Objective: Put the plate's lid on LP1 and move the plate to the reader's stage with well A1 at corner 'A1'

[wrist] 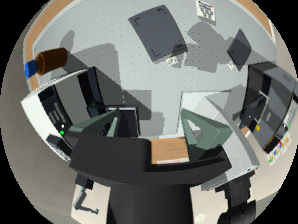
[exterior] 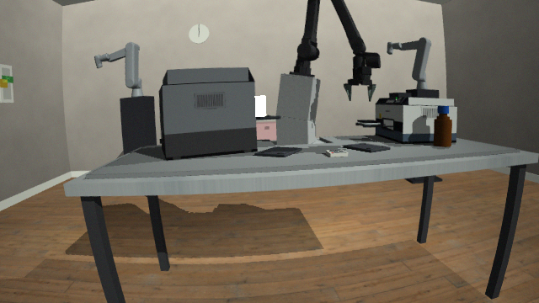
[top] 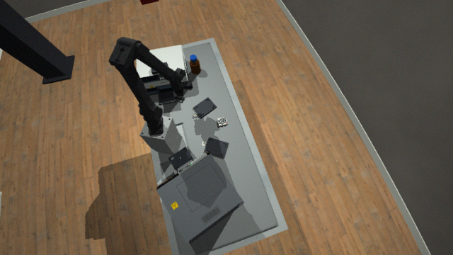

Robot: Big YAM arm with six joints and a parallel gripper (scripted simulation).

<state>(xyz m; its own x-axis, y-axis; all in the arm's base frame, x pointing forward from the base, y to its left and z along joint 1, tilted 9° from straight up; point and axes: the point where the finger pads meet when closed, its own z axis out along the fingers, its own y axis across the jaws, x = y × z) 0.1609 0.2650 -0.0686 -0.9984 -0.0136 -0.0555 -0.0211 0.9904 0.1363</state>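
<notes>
The lidded plate is 13 cm behind my hand, 9 cm to the left of it and 12 cm below it. From my hand the other things lie so: brown capped bottle (13 cm ahead, 37 cm to the left, 9 cm below).
</notes>
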